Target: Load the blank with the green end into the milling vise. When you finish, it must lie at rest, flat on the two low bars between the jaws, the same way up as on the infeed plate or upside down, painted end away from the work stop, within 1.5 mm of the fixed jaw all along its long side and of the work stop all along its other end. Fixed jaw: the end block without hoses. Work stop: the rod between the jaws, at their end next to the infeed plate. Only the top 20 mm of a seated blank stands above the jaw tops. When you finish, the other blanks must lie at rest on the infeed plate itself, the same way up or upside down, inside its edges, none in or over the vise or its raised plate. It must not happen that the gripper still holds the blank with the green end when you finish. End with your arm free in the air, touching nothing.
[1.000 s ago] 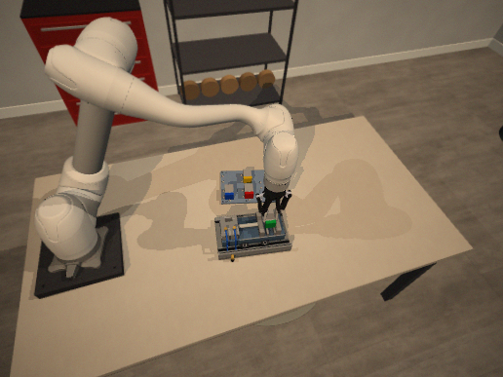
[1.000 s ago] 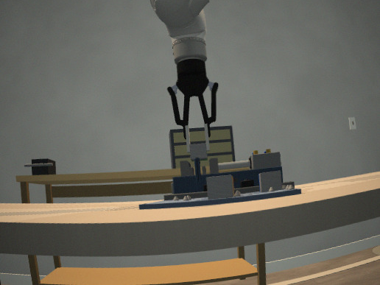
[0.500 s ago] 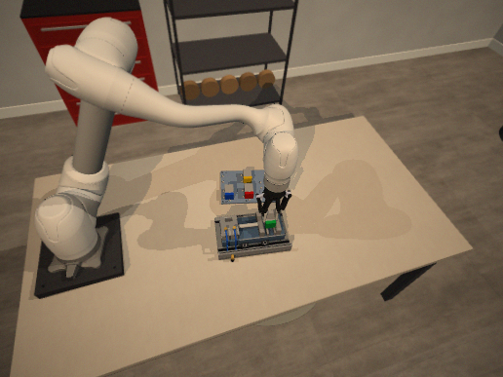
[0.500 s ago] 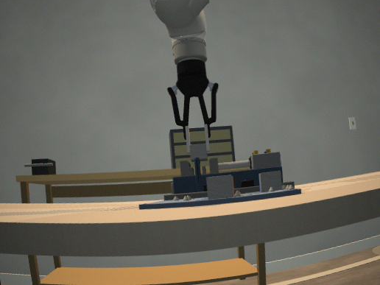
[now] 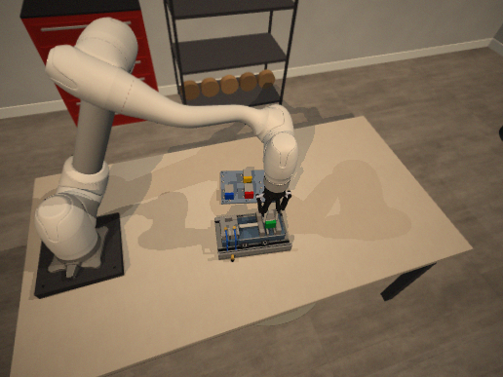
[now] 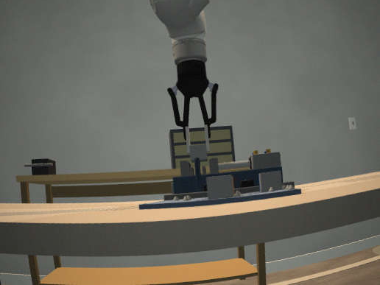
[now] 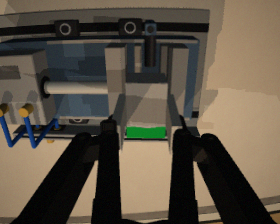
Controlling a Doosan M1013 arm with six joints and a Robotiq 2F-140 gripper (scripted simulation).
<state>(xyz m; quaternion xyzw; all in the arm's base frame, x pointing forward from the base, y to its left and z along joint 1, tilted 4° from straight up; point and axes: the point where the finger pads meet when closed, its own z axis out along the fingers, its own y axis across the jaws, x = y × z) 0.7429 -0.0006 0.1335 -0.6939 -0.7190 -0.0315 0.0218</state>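
My hand is 30 mm above the green-ended blank. Round my hand: work stop rod 60 mm below, 50 mm to the left; then fixed jaw 70 mm below, 30 mm ahead, 10 mm to the left; then moving jaw 70 mm below, 30 mm behind.
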